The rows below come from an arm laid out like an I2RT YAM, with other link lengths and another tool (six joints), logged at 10 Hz.
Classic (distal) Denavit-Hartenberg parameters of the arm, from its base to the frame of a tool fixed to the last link. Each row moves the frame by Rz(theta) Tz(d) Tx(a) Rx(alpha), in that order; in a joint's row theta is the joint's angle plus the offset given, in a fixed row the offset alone. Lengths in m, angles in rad.
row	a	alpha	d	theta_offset
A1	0.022	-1.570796	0.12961	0
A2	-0.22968	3.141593	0	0
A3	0.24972	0	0	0.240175
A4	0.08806	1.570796	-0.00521	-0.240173
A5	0	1.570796	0.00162	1.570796
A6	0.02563	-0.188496	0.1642	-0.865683
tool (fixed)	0	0	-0.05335	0
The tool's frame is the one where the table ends.
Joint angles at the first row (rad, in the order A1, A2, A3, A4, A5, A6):
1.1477, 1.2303, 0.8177, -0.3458, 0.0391, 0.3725
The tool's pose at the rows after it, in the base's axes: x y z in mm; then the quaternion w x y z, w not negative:
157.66, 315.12, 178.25, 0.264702, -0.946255, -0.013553, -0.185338
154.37, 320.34, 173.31, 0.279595, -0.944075, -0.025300, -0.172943
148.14, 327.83, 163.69, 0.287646, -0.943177, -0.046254, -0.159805
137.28, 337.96, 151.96, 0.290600, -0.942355, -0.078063, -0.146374
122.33, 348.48, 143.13, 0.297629, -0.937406, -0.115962, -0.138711
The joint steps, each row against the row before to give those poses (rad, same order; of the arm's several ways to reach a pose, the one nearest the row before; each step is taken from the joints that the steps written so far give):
0.0000, 0.0120, -0.0023, 0.0190, -0.0227, -0.0045
0.0011, 0.0117, -0.0203, 0.0476, -0.0417, -0.0038
0.0114, 0.0296, -0.0187, 0.0495, -0.0386, -0.0146
0.0263, 0.0438, -0.0104, 0.0444, -0.0344, -0.0255
0.0385, 0.0355, -0.0134, 0.0518, -0.0254, -0.0319

